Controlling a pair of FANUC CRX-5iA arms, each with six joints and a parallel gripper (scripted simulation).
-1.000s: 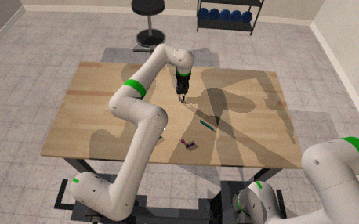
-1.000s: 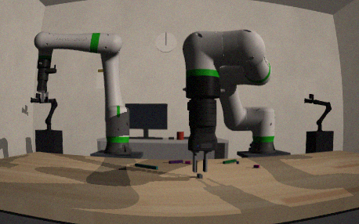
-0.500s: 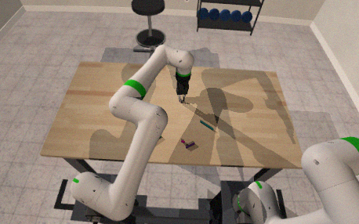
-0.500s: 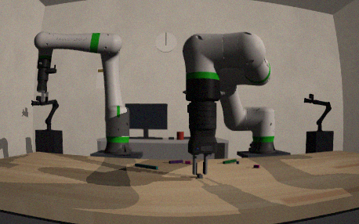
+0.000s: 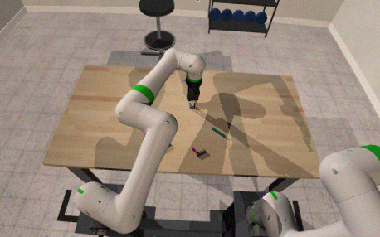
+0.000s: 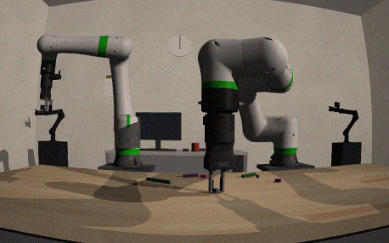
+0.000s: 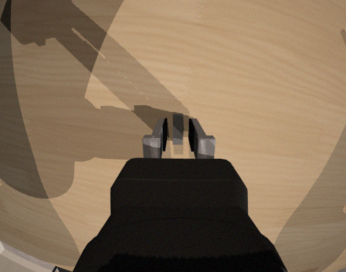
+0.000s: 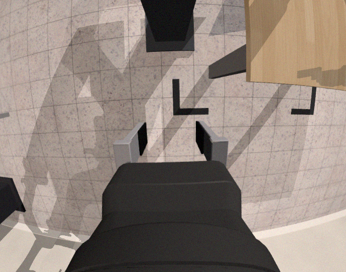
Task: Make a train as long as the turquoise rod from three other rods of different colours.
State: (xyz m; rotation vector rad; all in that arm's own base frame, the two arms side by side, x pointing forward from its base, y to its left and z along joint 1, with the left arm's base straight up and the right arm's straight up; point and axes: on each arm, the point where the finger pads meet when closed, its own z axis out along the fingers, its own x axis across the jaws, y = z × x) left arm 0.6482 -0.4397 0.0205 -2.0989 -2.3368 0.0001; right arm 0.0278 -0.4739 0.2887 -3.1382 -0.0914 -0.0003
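Observation:
Now: the grey rod 20 mm below my left hand. Also, from my left hand: purple rod (340 mm behind, 60 mm to the right, 20 mm below); blue rod (270 mm behind, 170 mm to the left, 20 mm below); turquoise rod (190 mm behind, 170 mm to the right, 20 mm below).

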